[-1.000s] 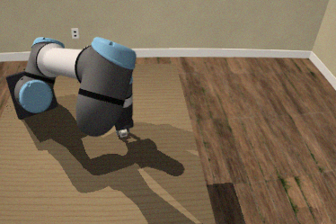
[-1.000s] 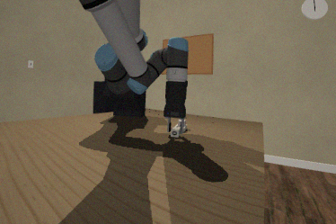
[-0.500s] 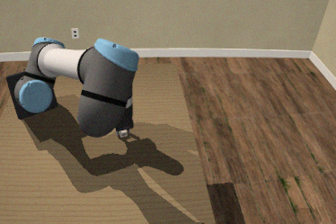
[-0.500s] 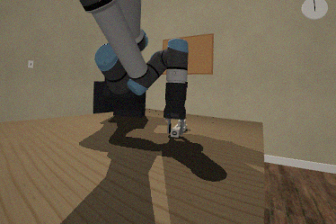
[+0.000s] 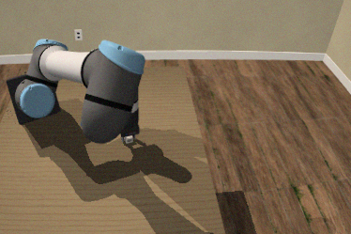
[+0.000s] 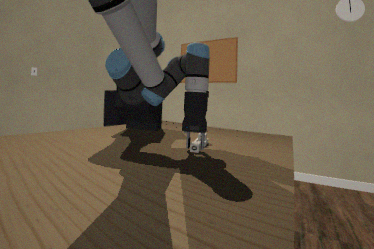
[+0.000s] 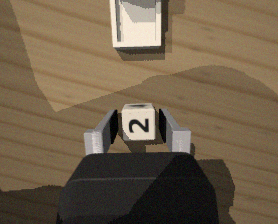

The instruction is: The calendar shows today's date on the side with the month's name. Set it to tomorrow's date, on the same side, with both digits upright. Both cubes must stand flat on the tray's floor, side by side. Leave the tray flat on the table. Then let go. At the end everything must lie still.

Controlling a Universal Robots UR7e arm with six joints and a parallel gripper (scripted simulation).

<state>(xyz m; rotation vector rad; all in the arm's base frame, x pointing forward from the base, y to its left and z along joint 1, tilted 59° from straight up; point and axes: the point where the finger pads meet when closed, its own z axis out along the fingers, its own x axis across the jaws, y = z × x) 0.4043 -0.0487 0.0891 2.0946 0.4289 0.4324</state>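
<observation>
Right now my hand is 10 mm above the white digit cube. From my hand the other things lie so: white tray 100 mm to the left, 20 mm below, 20 mm behind.
</observation>
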